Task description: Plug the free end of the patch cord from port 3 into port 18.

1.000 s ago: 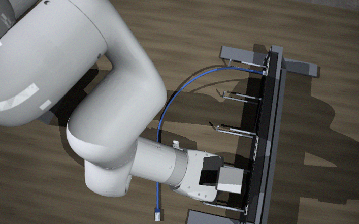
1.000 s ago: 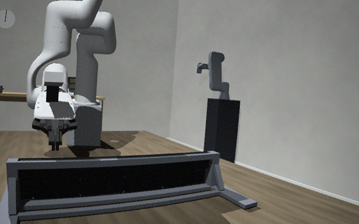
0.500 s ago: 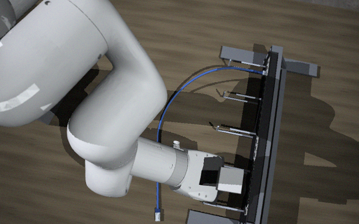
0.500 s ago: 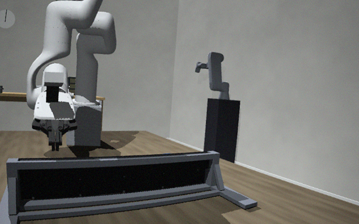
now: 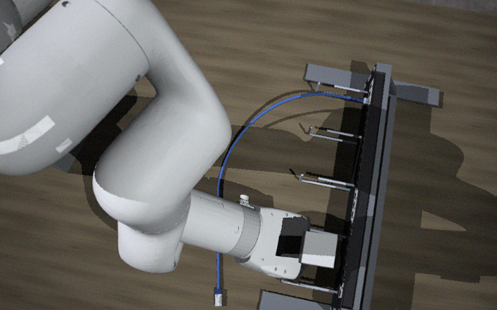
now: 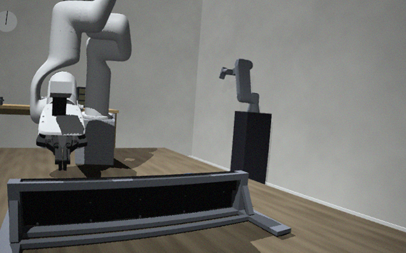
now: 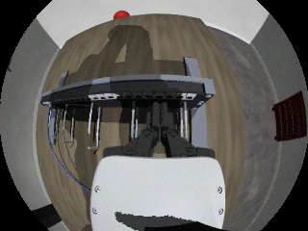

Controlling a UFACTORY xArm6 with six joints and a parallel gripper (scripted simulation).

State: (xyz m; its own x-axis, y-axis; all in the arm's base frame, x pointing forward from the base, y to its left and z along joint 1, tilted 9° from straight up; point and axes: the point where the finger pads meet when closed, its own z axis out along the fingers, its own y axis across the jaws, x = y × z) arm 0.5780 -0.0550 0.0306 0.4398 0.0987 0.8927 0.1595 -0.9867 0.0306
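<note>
Right now the plug is 14 cm behind my hand, 13 cm to the right of it and 12 cm below it.
</note>
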